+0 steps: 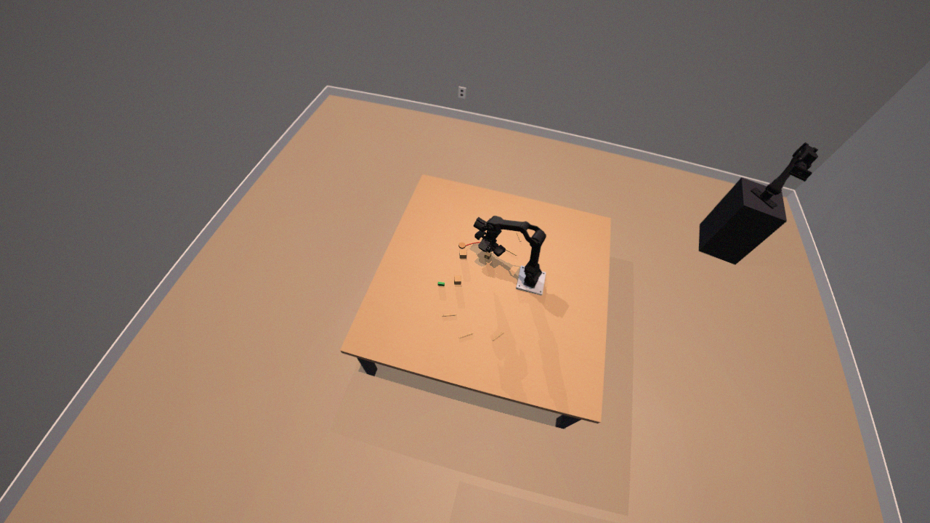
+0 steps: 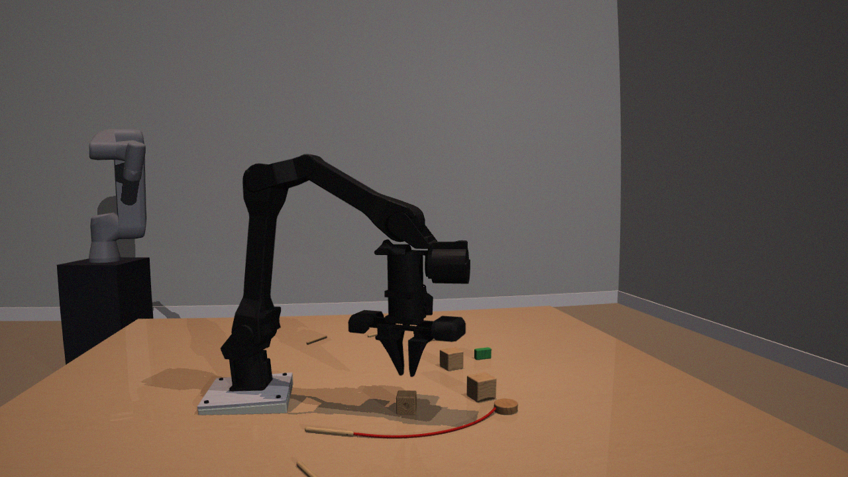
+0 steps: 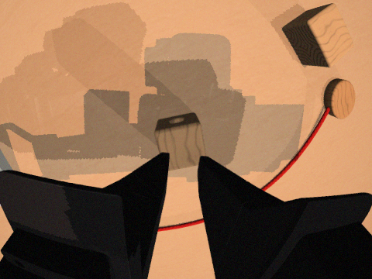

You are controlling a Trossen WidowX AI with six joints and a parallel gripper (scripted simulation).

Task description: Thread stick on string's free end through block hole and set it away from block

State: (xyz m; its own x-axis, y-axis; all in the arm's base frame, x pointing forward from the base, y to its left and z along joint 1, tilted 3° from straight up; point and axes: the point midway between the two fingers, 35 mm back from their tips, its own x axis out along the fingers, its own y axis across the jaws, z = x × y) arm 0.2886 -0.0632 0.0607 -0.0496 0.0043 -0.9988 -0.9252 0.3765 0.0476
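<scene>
The thin wooden stick is 10 cm to the right of my gripper tip, 10 cm behind it and 6 cm below it. The rest, counted from my gripper tip: round wooden button 16 cm ahead, 5 cm below, 1 cm to the right; small green block 28 cm to the left, 16 cm ahead, 5 cm below.
</scene>
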